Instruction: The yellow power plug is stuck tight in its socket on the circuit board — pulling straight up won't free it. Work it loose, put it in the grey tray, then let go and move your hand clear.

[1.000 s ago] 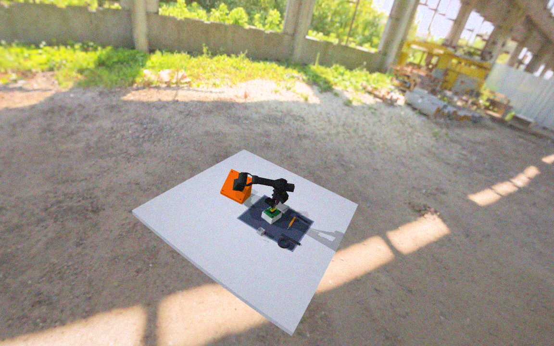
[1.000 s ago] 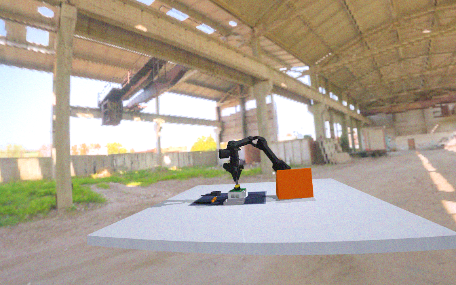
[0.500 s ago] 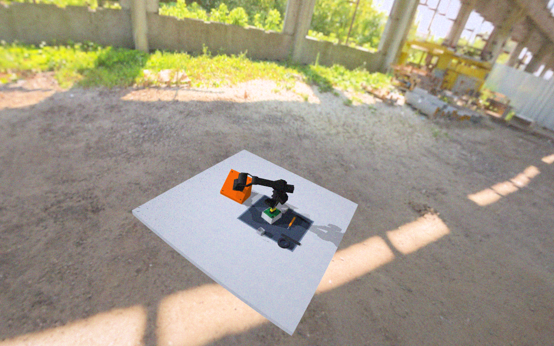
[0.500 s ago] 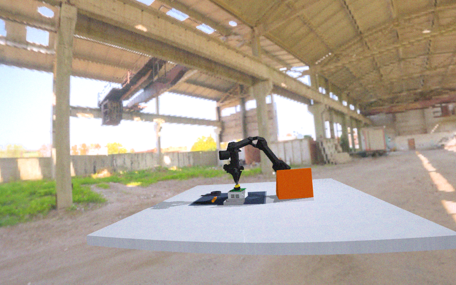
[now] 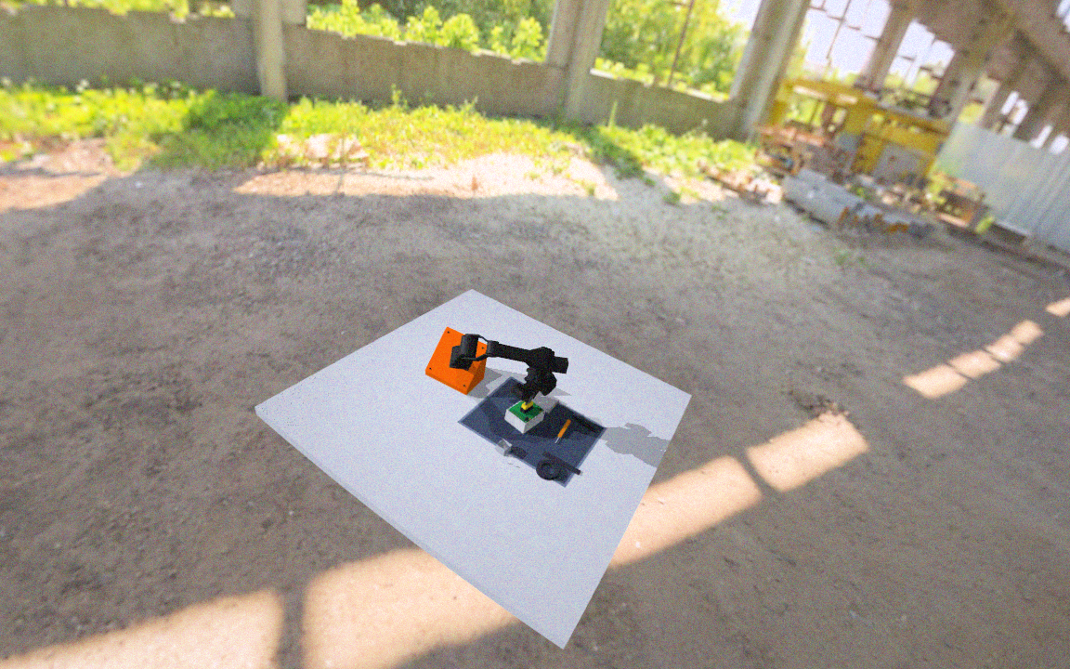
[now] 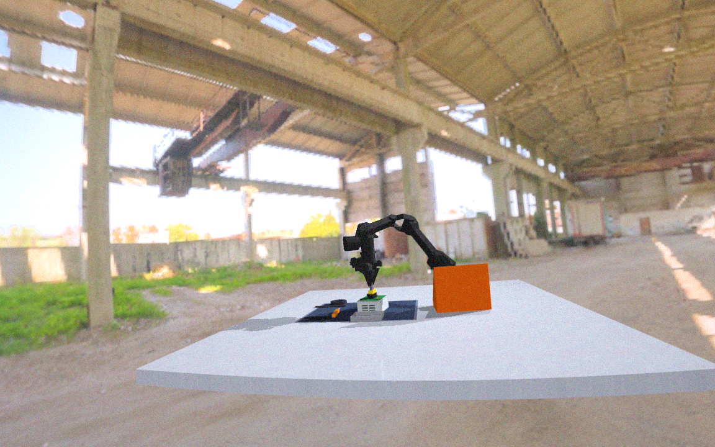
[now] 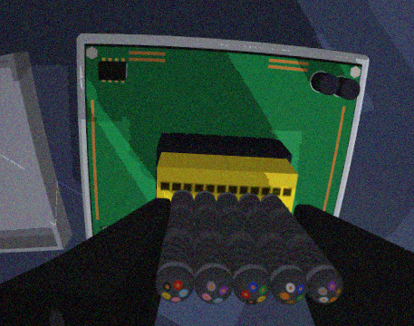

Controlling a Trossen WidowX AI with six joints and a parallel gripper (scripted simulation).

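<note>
The yellow power plug lies 2 cm below my gripper tip. The rest, counted from my gripper tip: dark mat 10 cm below, 5 cm ahead; then black rod 21 cm ahead, 12 cm to the right, 10 cm below.
</note>
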